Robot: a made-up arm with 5 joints. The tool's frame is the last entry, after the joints. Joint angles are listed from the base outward.
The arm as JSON. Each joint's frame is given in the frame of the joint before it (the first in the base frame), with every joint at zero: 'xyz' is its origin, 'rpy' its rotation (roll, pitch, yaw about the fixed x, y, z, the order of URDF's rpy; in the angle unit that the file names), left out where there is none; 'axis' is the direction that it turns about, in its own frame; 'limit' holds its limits. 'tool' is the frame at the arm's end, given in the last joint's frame.
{
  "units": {
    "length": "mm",
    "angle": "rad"
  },
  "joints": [
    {
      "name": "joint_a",
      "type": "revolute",
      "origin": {
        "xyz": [
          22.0,
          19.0,
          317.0
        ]
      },
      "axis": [
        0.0,
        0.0,
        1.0
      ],
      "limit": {
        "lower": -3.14,
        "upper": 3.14
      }
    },
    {
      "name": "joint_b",
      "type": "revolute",
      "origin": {
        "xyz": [
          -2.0,
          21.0,
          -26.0
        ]
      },
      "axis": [
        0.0,
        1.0,
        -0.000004
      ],
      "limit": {
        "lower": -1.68,
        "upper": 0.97
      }
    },
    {
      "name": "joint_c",
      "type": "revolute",
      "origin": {
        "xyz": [
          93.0,
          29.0,
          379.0
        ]
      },
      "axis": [
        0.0,
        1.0,
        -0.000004
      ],
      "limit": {
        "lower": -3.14,
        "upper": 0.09
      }
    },
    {
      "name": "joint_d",
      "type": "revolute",
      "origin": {
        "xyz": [
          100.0,
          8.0,
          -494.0
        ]
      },
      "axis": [
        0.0,
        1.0,
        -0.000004
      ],
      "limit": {
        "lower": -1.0,
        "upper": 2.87
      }
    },
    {
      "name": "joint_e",
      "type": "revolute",
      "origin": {
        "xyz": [
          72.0,
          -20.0,
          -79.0
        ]
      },
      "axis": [
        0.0,
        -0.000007,
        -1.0
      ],
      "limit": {
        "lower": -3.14,
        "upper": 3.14
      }
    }
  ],
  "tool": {
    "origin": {
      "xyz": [
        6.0,
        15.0,
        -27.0
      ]
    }
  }
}
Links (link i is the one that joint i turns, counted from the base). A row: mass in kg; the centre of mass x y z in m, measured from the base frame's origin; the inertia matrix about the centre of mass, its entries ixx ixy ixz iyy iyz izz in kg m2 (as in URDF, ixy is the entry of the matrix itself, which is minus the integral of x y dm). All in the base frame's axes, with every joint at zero. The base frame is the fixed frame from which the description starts. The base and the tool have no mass.
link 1: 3.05; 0.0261 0.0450 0.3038; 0.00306 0 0 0.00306 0 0.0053
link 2: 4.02; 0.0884 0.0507 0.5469; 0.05 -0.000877 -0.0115 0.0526 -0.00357 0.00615
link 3: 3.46; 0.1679 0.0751 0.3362; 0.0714 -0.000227 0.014 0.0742 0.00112 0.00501
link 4: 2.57; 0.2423 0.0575 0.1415; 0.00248 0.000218 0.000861 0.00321 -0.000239 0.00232
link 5: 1.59; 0.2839 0.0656 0.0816; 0.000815 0 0 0.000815 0 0.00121
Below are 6 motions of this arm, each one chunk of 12 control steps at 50 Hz.
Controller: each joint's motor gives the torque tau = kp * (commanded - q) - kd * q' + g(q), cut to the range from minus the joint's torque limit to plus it. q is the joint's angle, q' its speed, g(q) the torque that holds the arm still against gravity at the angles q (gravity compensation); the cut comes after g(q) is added. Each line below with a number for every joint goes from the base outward.
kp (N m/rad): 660 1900 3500 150 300
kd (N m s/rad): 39 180 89 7.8 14
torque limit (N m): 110 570 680 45 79
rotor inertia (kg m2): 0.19 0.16 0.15 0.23 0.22
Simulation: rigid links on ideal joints. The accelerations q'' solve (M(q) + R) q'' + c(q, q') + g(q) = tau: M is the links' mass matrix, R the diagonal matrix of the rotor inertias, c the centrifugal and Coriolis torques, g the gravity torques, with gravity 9.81 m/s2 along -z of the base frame. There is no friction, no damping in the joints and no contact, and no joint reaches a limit. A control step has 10 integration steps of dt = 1/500 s. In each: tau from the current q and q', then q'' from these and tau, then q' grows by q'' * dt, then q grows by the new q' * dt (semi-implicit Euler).
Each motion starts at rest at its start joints. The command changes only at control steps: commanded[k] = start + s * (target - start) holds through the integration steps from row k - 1 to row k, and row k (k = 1, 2, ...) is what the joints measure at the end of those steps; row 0 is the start. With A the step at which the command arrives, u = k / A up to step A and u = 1 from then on. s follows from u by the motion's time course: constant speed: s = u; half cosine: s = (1 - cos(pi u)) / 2; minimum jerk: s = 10 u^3 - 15 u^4 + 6 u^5; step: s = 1 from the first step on.
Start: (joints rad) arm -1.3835 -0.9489 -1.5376 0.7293 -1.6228
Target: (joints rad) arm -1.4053 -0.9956 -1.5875 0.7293 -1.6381
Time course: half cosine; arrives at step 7
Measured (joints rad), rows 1 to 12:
1: -1.3838 -0.9488 -1.5384 0.7296 -1.6229
2: -1.3851 -0.9488 -1.5414 0.7309 -1.6236
3: -1.3875 -0.9495 -1.5473 0.7332 -1.6250
4: -1.3909 -0.9517 -1.5560 0.7359 -1.6272
5: -1.3946 -0.9558 -1.5661 0.7379 -1.6298
6: -1.3979 -0.9617 -1.5760 0.7382 -1.6326
7: -1.4003 -0.9689 -1.5836 0.7363 -1.6349
8: -1.4015 -0.9761 -1.5882 0.7326 -1.6365
9: -1.4021 -0.9824 -1.5905 0.7283 -1.6374
10: -1.4024 -0.9873 -1.5911 0.7245 -1.6378
11: -1.4028 -0.9907 -1.5909 0.7222 -1.6380
12: -1.4031 -0.9931 -1.5903 0.7213 -1.6381

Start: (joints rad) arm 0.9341 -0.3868 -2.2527 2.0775 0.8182
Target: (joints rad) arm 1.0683 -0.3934 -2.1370 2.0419 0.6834
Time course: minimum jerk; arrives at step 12
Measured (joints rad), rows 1 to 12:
1: 0.9343 -0.3869 -2.2524 2.0775 0.8181
2: 0.9354 -0.3874 -2.2507 2.0771 0.8170
3: 0.9387 -0.3886 -2.2461 2.0762 0.8139
4: 0.9451 -0.3903 -2.2377 2.0745 0.8073
5: 0.9550 -0.3922 -2.2254 2.0719 0.7966
6: 0.9681 -0.3938 -2.2099 2.0683 0.7821
7: 0.9834 -0.3947 -2.1925 2.0641 0.7647
8: 0.9998 -0.3947 -2.1752 2.0596 0.7461
9: 1.0157 -0.3938 -2.1597 2.0551 0.7280
10: 1.0299 -0.3920 -2.1476 2.0510 0.7122
11: 1.0413 -0.3899 -2.1397 2.0478 0.7000
12: 1.0497 -0.3880 -2.1358 2.0454 0.6919

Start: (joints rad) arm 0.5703 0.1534 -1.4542 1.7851 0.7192
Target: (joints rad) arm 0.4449 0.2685 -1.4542 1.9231 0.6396
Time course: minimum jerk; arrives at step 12
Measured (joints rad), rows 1 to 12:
1: 0.5703 0.1535 -1.4542 1.7852 0.7191
2: 0.5701 0.1539 -1.4545 1.7859 0.7185
3: 0.5692 0.1553 -1.4551 1.7880 0.7166
4: 0.5671 0.1581 -1.4559 1.7929 0.7127
5: 0.5630 0.1629 -1.4567 1.8013 0.7063
6: 0.5563 0.1700 -1.4573 1.8137 0.6977
7: 0.5466 0.1792 -1.4575 1.8297 0.6874
8: 0.5341 0.1902 -1.4571 1.8483 0.6764
9: 0.5191 0.2022 -1.4562 1.8676 0.6657
10: 0.5026 0.2143 -1.4550 1.8860 0.6564
11: 0.4857 0.2257 -1.4537 1.9016 0.6493
12: 0.4695 0.2356 -1.4525 1.9132 0.6446

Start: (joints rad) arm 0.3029 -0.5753 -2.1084 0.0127 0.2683
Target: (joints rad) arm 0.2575 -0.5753 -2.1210 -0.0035 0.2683
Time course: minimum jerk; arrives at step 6
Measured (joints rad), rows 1 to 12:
1: 0.3025 -0.5752 -2.1086 0.0127 0.2683
2: 0.3001 -0.5750 -2.1097 0.0124 0.2683
3: 0.2947 -0.5745 -2.1120 0.0116 0.2683
4: 0.2868 -0.5741 -2.1151 0.0098 0.2683
5: 0.2786 -0.5741 -2.1180 0.0070 0.2683
6: 0.2721 -0.5745 -2.1199 0.0037 0.2683
7: 0.2676 -0.5750 -2.1209 0.0004 0.2683
8: 0.2645 -0.5755 -2.1214 -0.0024 0.2683
9: 0.2624 -0.5759 -2.1215 -0.0043 0.2683
10: 0.2610 -0.5761 -2.1215 -0.0053 0.2683
11: 0.2599 -0.5761 -2.1214 -0.0057 0.2683
12: 0.2592 -0.5761 -2.1213 -0.0056 0.2683

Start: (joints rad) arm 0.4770 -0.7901 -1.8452 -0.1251 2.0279
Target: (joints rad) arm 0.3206 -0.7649 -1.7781 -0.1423 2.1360
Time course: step
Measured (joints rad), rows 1 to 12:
1: 0.4458 -0.7988 -1.8207 -0.1326 2.0496
2: 0.4085 -0.7978 -1.8007 -0.1440 2.0813
3: 0.3799 -0.7912 -1.7871 -0.1509 2.1060
4: 0.3596 -0.7831 -1.7789 -0.1515 2.1215
5: 0.3457 -0.7756 -1.7747 -0.1476 2.1299
6: 0.3363 -0.7697 -1.7731 -0.1420 2.1339
7: 0.3302 -0.7656 -1.7730 -0.1368 2.1356
8: 0.3263 -0.7631 -1.7738 -0.1332 2.1362
9: 0.3240 -0.7618 -1.7748 -0.1317 2.1363
10: 0.3225 -0.7614 -1.7758 -0.1320 2.1362
11: 0.3217 -0.7616 -1.7767 -0.1336 2.1362
12: 0.3213 -0.7621 -1.7774 -0.1358 2.1361

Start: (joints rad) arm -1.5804 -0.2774 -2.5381 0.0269 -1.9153
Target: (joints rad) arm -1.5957 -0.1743 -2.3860 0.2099 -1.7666
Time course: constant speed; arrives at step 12
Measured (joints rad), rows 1 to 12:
1: -1.5802 -0.2787 -2.5335 0.0273 -1.9129
2: -1.5800 -0.2794 -2.5255 0.0294 -1.9068
3: -1.5802 -0.2786 -2.5150 0.0346 -1.8978
4: -1.5807 -0.2758 -2.5029 0.0434 -1.8871
5: -1.5816 -0.2712 -2.4899 0.0555 -1.8754
6: -1.5828 -0.2650 -2.4763 0.0704 -1.8633
7: -1.5843 -0.2576 -2.4626 0.0873 -1.8509
8: -1.5858 -0.2492 -2.4488 0.1055 -1.8385
9: -1.5874 -0.2403 -2.4352 0.1240 -1.8260
10: -1.5890 -0.2310 -2.4217 0.1425 -1.8136
11: -1.5906 -0.2215 -2.4085 0.1605 -1.8012
12: -1.5921 -0.2121 -2.3954 0.1779 -1.7888

